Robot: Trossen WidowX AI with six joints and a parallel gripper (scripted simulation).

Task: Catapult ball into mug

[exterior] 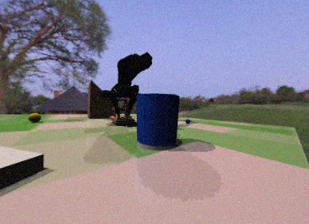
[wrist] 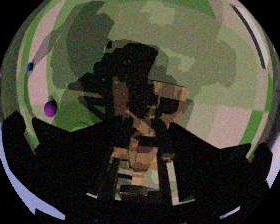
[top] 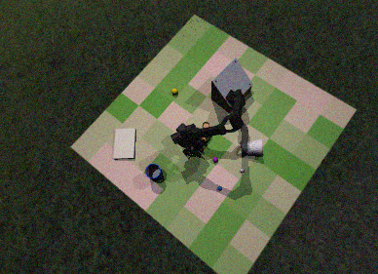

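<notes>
My gripper tip is now 20 mm short of the purple ball, 180 mm to the right of it and 30 mm above it. The rest, counted from my gripper tip: blue ball 150 mm ahead, 300 mm to the left, 30 mm below; wooden catapult 60 mm behind, 30 mm to the left, 20 mm above; blue mug 290 mm ahead, 70 mm to the right, 10 mm below.
</notes>
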